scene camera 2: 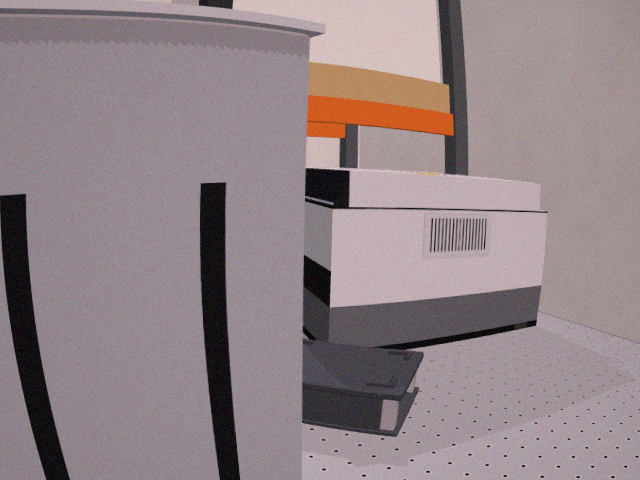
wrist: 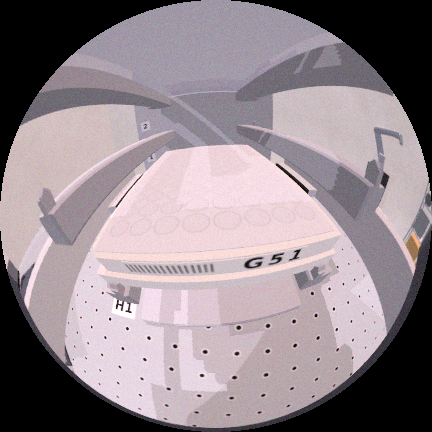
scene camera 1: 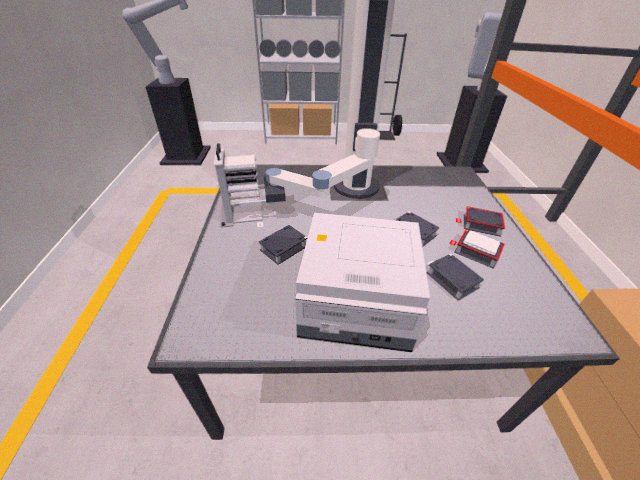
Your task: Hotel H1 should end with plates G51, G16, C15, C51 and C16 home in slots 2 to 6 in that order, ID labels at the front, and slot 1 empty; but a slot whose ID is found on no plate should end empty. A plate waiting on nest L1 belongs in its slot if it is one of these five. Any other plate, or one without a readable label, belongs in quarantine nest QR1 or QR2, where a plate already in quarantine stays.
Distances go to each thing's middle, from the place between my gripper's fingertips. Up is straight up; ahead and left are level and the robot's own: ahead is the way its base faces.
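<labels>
The plate G16 point(wrist: 208, 53) is 2 cm to the left of my hand and 7 cm above it. There's also the plate G51 point(wrist: 215, 216), which is 2 cm to the left of my hand, and going by their middles it's the nearest to my hand of the things named here. The white instrument point(scene camera 2: 375, 256) is 49 cm to the left of my hand and 52 cm ahead of it, and that one's the farthest from my hand of the things named here, again going by their middles.
</labels>
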